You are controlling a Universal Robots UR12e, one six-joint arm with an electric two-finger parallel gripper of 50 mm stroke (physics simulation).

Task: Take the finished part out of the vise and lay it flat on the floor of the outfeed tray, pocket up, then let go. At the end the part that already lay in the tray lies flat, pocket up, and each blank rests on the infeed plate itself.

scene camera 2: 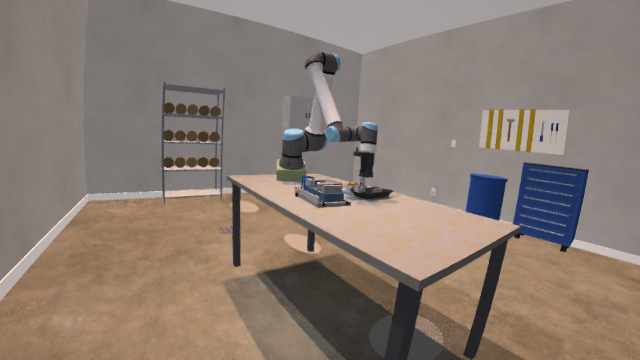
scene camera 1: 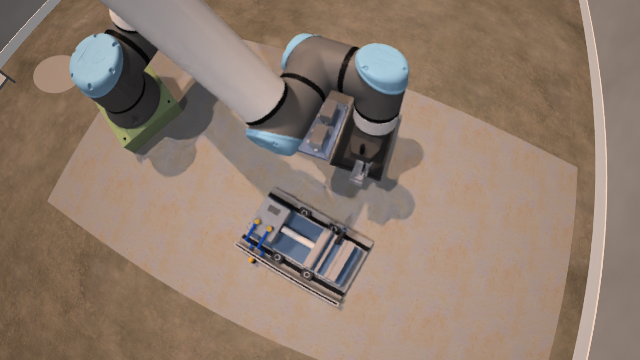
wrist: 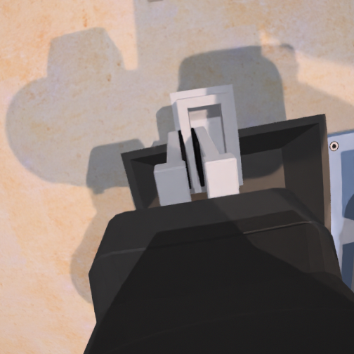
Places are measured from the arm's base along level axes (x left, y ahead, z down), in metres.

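Pixels of known places: gripper, between the fingertips: (scene camera 2: 361, 188) (scene camera 1: 364, 172); arm's base, origin of its link: (scene camera 2: 291, 164) (scene camera 1: 133, 100).
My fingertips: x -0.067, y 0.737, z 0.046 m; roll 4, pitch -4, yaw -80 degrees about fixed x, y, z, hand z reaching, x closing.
For each thing: its top centre in the pictures, then the offset to it from my fingertips. "pt": a spot on its surface instead. Level surfaces: height alone.
- finished part, centre of its top: (scene camera 1: 360, 169) dx +0.000, dy -0.012, dz -0.013 m
- blue infeed plate, a spot on its surface: (scene camera 1: 324, 153) pt dx +0.052, dy -0.115, dz +0.056 m
- vise, centre of its top: (scene camera 1: 302, 241) (scene camera 2: 322, 181) dx -0.210, dy -0.108, dz -0.035 m
- table, height of its surface: dz +0.064 m
My gripper (scene camera 1: 361, 169) (scene camera 2: 363, 181) (wrist: 188, 146) is shut on one side wall of the finished part (scene camera 1: 357, 176) (wrist: 227, 125), a light grey block whose rectangular pocket faces the wrist camera. The part is at the end of the dark outfeed tray (scene camera 1: 341, 152) (scene camera 2: 379, 194) (wrist: 326, 165) nearer the vise, and in the wrist view it overlaps the tray's rim and reaches past it. Its exact height over the rim is hard to tell. The other part in the tray is hidden. Two grey blanks (scene camera 1: 328, 110) (scene camera 1: 318, 136) stand on the blue infeed plate (scene camera 1: 324, 153) (wrist: 338, 175).
The vise (scene camera 1: 274, 210) (scene camera 2: 320, 192) stands on the table (scene camera 1: 475, 225) (scene camera 2: 400, 235) a short way from the tray, with blue-and-yellow handles (scene camera 1: 264, 240) at one end. The infeed plate is close beside the tray. The forearm (scene camera 1: 200, 60) passes above the table.
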